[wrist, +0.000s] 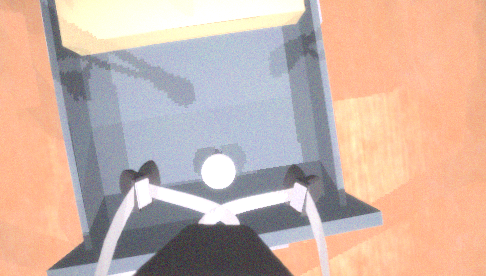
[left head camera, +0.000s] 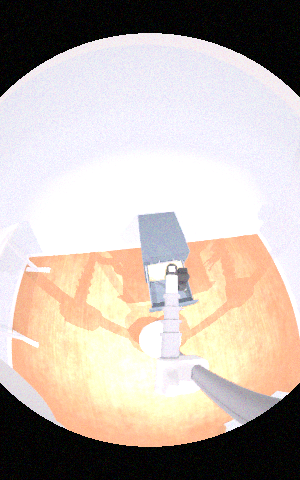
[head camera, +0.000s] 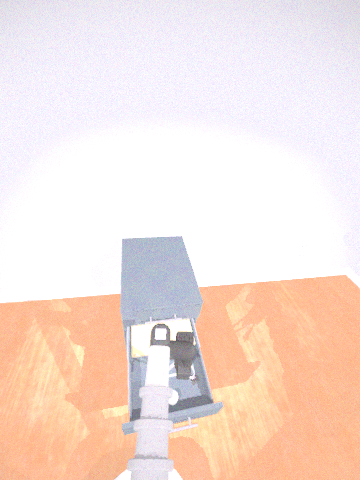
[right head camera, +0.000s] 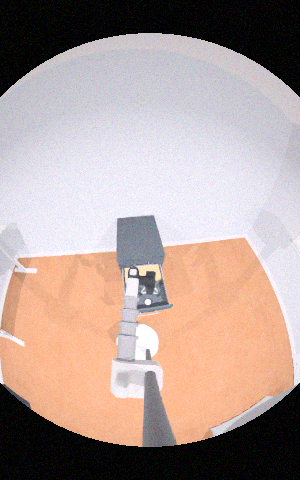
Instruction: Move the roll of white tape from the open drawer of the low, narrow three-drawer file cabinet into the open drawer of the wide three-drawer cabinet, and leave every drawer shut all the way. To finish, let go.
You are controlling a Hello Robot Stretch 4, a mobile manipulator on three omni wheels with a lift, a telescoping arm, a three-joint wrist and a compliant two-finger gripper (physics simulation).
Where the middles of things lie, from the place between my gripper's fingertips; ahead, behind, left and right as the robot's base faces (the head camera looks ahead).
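From my hand, the roll of white tape (wrist: 218, 171) is 10 mm to the left and 20 mm behind, and it's 160 mm below.
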